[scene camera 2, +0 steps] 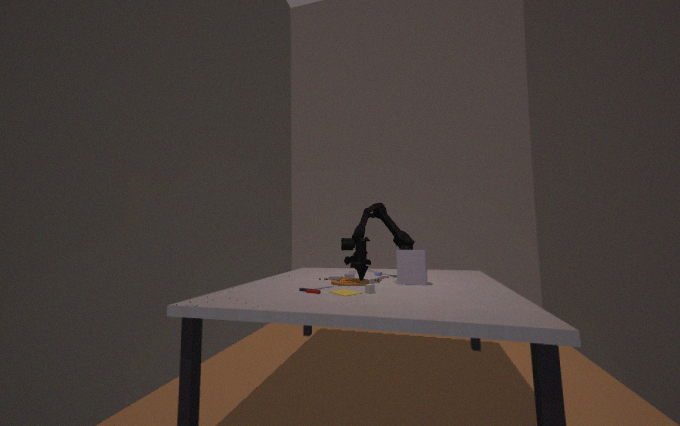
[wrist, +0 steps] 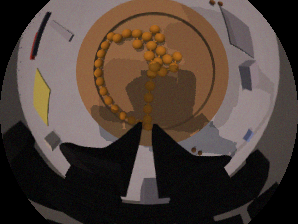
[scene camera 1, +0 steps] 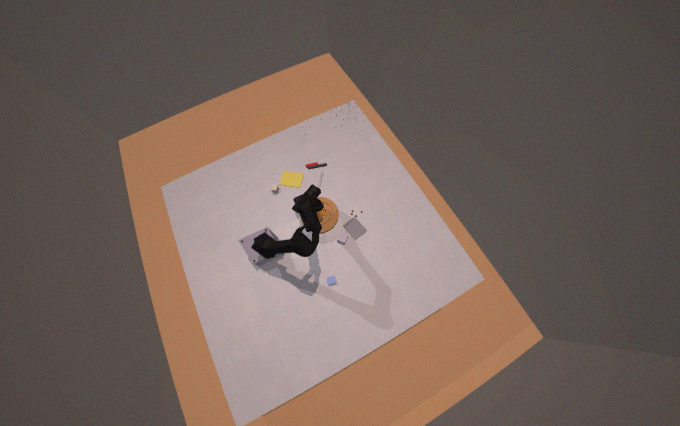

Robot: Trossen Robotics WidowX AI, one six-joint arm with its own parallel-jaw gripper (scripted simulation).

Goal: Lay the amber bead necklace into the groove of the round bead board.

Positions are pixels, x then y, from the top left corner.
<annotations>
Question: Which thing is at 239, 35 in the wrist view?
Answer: A grey square.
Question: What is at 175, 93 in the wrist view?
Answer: A round bead board.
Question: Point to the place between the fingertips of my gripper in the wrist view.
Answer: At 147, 126
</annotations>
